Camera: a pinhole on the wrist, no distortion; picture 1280 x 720 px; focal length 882.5 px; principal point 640.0 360.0 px. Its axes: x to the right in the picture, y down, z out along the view. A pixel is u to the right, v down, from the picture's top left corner.
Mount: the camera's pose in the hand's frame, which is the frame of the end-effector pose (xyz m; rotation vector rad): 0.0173 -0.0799 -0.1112 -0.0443 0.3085 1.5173
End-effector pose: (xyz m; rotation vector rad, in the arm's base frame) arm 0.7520 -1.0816 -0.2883 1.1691 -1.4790 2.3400
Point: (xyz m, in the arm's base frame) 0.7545 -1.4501 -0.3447
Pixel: 1040 436
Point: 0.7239 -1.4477 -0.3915
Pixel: 1161 457
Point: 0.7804 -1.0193 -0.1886
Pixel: 64 370
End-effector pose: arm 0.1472 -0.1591 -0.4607 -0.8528 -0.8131 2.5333
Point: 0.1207 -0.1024 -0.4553
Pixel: 725 303
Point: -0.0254 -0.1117 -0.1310
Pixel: 97 520
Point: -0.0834 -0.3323 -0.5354
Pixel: 1201 253
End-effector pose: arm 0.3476 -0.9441 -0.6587 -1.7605 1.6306 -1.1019
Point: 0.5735 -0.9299 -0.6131
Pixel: 82 618
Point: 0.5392 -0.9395 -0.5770
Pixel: outside the picture
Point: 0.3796 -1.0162 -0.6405
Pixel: 791 198
